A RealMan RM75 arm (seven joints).
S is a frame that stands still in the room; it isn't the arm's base.
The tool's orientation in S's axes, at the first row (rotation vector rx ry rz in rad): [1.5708 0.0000 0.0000]
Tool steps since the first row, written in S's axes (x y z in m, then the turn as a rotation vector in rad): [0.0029 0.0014 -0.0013 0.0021 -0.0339 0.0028]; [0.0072 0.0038 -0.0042 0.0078 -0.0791 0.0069]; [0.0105 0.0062 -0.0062 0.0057 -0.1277 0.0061]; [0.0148 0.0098 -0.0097 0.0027 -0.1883 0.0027]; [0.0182 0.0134 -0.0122 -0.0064 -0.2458 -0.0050]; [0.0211 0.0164 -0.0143 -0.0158 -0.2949 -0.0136]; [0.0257 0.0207 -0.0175 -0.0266 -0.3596 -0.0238]
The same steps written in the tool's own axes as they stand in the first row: [0.0029 -0.0013 -0.0014 0.0021 0.0028 0.0339]; [0.0072 -0.0042 -0.0038 0.0078 0.0069 0.0791]; [0.0105 -0.0062 -0.0062 0.0057 0.0061 0.1277]; [0.0148 -0.0097 -0.0098 0.0027 0.0027 0.1883]; [0.0182 -0.0122 -0.0134 -0.0064 -0.0050 0.2458]; [0.0211 -0.0143 -0.0164 -0.0158 -0.0136 0.2949]; [0.0257 -0.0175 -0.0207 -0.0266 -0.0238 0.3596]
